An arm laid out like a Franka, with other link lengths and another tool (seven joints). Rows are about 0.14 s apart.
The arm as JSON. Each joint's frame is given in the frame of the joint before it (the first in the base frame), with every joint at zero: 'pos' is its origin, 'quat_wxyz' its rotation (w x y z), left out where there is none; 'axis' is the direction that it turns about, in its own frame. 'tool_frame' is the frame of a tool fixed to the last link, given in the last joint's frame.
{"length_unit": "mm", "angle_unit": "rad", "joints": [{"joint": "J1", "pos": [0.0, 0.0, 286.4], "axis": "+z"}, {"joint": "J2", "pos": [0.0, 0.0, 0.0], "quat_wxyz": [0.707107, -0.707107, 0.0, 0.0], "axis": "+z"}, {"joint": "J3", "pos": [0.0, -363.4, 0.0], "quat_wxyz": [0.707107, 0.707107, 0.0, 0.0], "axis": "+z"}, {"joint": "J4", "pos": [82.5, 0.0, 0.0], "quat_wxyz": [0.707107, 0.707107, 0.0, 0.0], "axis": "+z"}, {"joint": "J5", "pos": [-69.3, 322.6, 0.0], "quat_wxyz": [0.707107, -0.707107, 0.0, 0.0], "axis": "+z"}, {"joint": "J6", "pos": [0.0, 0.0, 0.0], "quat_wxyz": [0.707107, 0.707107, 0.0, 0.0], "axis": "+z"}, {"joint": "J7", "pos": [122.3, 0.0, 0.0], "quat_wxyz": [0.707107, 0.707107, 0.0, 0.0], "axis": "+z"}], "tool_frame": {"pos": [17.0, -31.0, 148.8], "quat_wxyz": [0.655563, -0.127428, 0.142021, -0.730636]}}
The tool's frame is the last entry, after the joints.
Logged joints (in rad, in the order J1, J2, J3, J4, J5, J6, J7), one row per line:
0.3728, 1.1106, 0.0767, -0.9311, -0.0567, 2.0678, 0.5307
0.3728, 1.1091, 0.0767, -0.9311, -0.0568, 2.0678, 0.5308
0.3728, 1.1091, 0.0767, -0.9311, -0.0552, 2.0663, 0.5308
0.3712, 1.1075, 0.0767, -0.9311, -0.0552, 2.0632, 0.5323
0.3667, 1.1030, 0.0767, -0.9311, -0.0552, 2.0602, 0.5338
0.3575, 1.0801, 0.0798, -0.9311, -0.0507, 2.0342, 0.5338
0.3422, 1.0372, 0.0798, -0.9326, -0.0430, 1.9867, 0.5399
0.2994, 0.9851, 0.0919, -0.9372, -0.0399, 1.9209, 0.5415
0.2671, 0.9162, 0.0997, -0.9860, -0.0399, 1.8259, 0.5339
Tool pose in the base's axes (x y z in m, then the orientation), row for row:
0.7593, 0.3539, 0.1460, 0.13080, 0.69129, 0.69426, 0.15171
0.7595, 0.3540, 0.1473, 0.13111, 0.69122, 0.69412, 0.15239
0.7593, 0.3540, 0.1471, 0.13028, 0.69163, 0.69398, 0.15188
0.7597, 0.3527, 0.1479, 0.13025, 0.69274, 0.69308, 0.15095
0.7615, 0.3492, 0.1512, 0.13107, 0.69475, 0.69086, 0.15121
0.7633, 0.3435, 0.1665, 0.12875, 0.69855, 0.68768, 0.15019
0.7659, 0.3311, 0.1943, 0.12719, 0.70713, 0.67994, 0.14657
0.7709, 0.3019, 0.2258, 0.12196, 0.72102, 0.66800, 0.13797
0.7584, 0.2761, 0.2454, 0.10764, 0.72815, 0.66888, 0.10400
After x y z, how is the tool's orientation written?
As a quaternion, w x y z.
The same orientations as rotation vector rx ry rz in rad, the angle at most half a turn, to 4 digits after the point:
2.0076, 2.0163, 0.4406
2.0071, 2.0155, 0.4425
2.0092, 2.0160, 0.4412
2.0125, 2.0135, 0.4385
2.0174, 2.0061, 0.4391
2.0311, 1.9995, 0.4367
2.0578, 1.9787, 0.4265
2.1045, 1.9498, 0.4027
2.1429, 1.9685, 0.3061

